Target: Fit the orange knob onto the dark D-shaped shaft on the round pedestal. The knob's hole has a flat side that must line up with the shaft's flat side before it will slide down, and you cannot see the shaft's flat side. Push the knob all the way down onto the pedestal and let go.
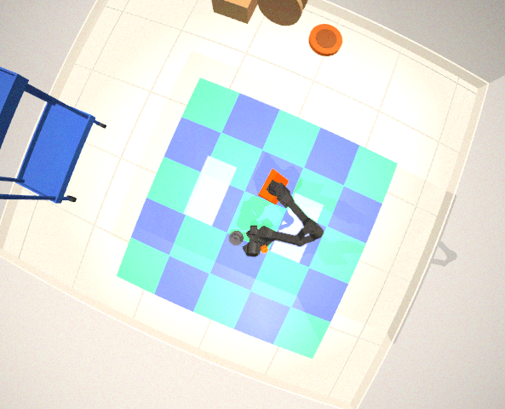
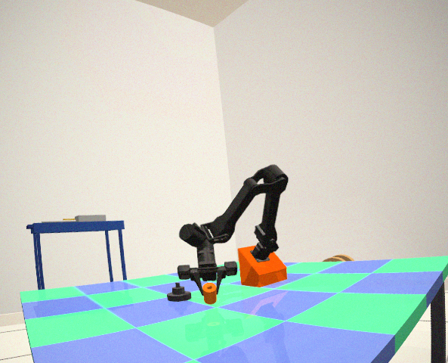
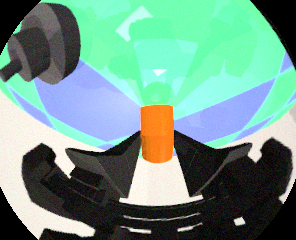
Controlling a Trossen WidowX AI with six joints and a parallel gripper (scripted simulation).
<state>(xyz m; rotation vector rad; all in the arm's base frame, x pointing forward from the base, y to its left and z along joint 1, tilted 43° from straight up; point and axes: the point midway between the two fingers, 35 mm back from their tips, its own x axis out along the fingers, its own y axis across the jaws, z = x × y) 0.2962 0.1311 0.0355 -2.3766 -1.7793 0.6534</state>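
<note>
My gripper tip is 16 cm to the left of the dark round pedestal and 4 cm short of it. From my gripper tip the other things lie so: orange knob: 1 cm to the right.
</note>
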